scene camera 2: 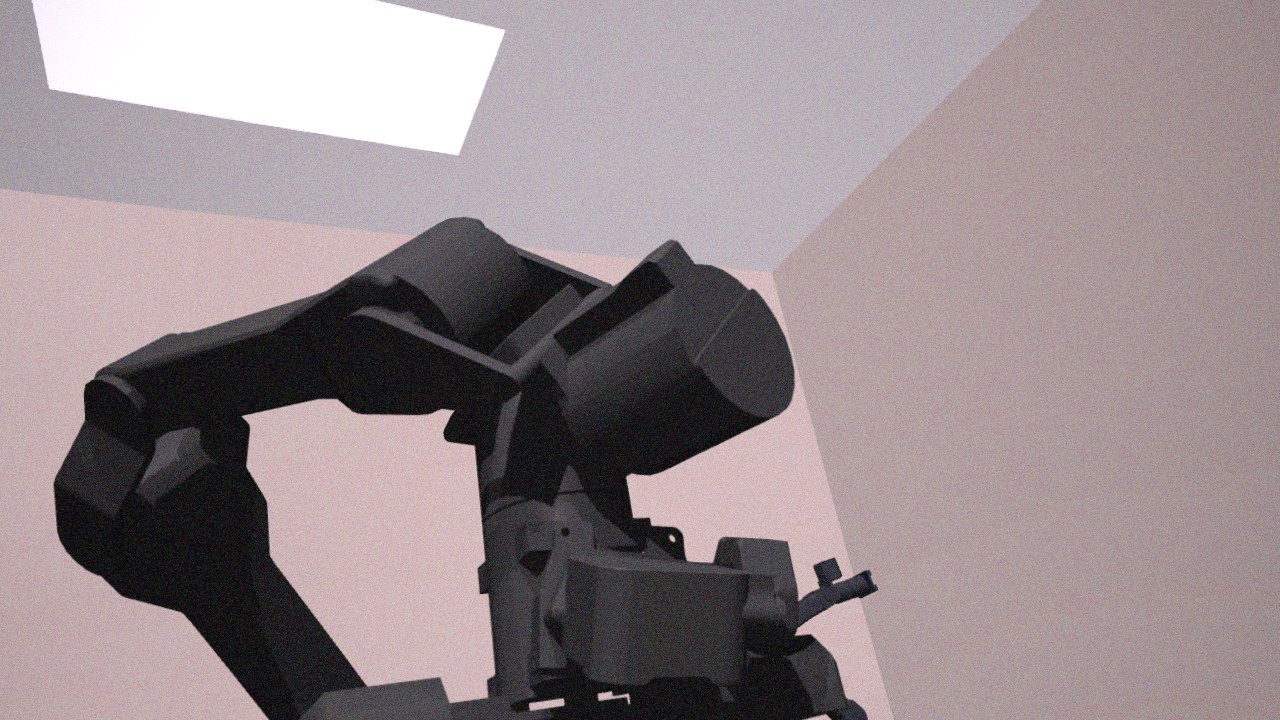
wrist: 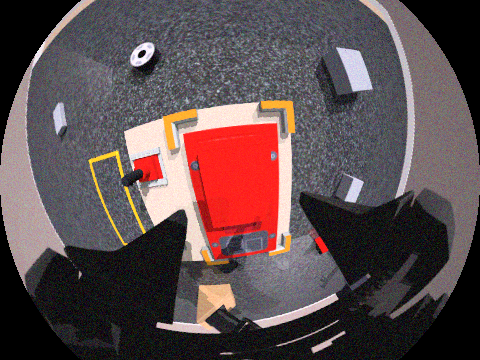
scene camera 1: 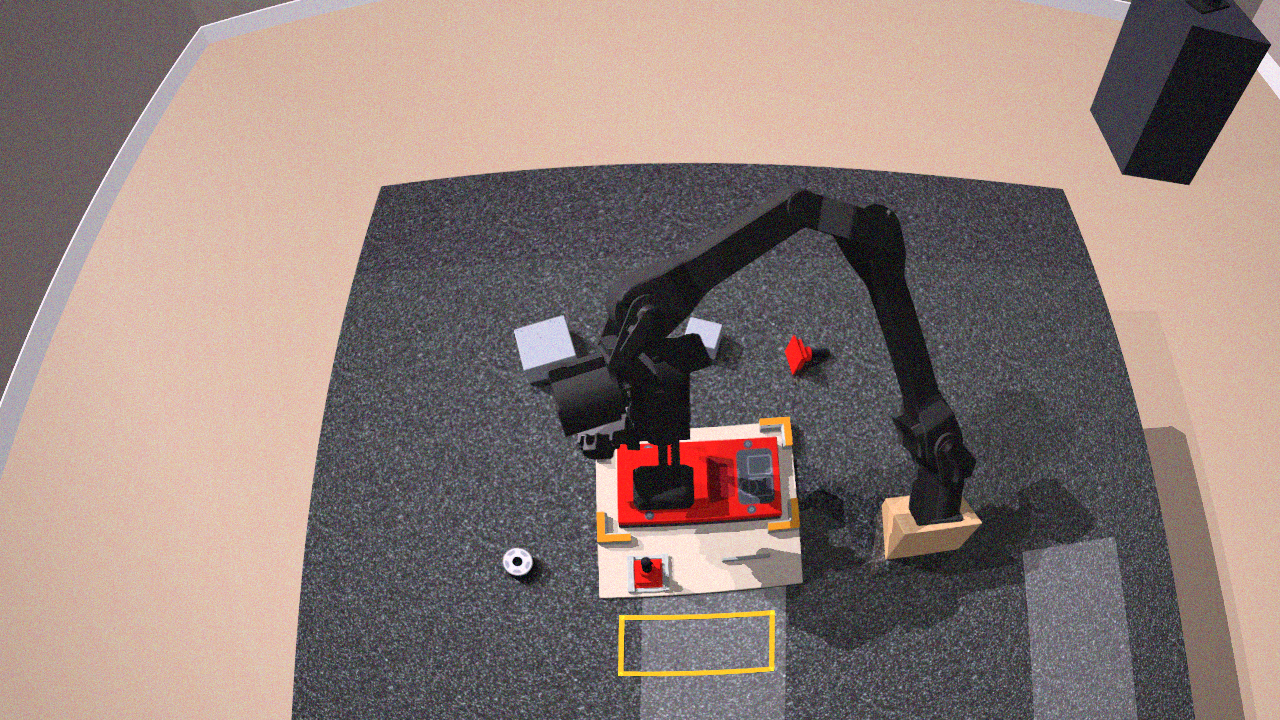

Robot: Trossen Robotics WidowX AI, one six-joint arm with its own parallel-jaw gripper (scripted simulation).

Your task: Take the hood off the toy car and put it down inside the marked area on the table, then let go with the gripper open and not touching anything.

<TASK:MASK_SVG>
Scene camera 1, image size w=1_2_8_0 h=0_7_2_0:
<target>my gripper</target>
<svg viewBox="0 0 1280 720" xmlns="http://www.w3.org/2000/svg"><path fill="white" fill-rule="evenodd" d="M577 433L579 449L583 450L583 454L589 459L613 458L614 451L620 448L620 444L626 445L627 450L640 451L640 441L647 441L658 446L658 465L645 465L633 469L633 503L639 510L689 509L694 504L694 468L680 464L679 448L680 440L690 440L690 394L688 401L681 410L669 416L657 417L648 415L638 409L632 400L631 391L629 390L627 394L630 406L625 407L626 414L621 415L622 419L620 421ZM668 445L671 445L672 458L670 460L672 461L670 462L671 465L669 465Z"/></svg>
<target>toy car body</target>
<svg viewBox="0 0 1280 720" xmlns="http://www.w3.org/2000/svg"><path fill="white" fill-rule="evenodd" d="M640 444L640 448L658 448L658 446L653 444ZM777 436L680 442L679 447L706 446L707 503L704 506L691 506L689 509L639 510L638 508L629 508L626 503L625 449L627 449L627 446L620 445L620 448L617 449L619 528L695 526L699 524L722 524L781 518L782 500Z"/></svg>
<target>red hood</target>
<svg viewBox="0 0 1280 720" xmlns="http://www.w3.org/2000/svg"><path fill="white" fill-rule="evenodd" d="M658 448L640 448L640 451L625 449L626 503L631 509L637 509L633 503L633 469L645 465L658 465ZM668 447L669 465L671 465L670 462L672 461L670 460L672 458L672 448ZM679 447L680 464L694 468L694 504L692 506L704 506L708 499L706 446Z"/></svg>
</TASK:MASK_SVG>
